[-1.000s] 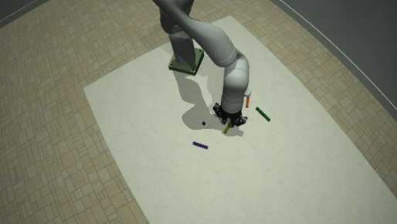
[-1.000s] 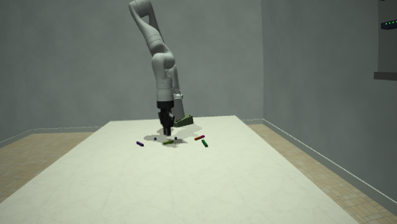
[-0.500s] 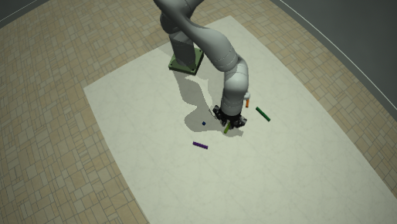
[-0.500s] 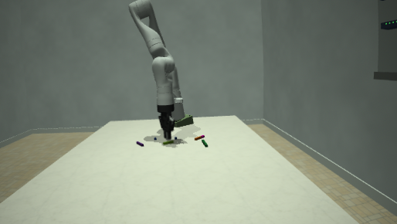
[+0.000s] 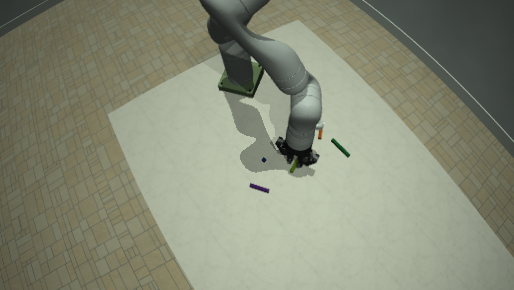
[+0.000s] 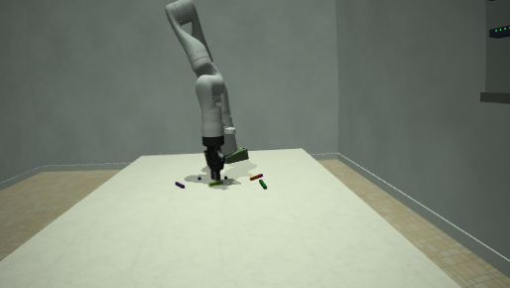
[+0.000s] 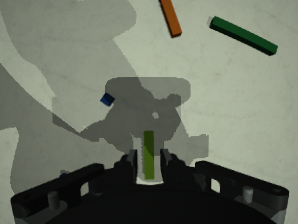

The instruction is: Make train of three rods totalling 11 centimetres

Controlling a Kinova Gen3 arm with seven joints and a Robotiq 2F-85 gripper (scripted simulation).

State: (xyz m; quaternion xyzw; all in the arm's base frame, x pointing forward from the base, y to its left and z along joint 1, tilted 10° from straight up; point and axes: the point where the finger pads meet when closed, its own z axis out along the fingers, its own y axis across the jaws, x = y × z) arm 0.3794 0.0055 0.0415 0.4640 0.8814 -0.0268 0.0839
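Now: the lime rod 3 cm below my hand. From my hand the other things lie so: green rod 17 cm to the left, 3 cm below, 2 cm ahead; orange rod 13 cm to the left, 6 cm behind, 3 cm below; purple rod 13 cm to the right, 3 cm below, 2 cm ahead.
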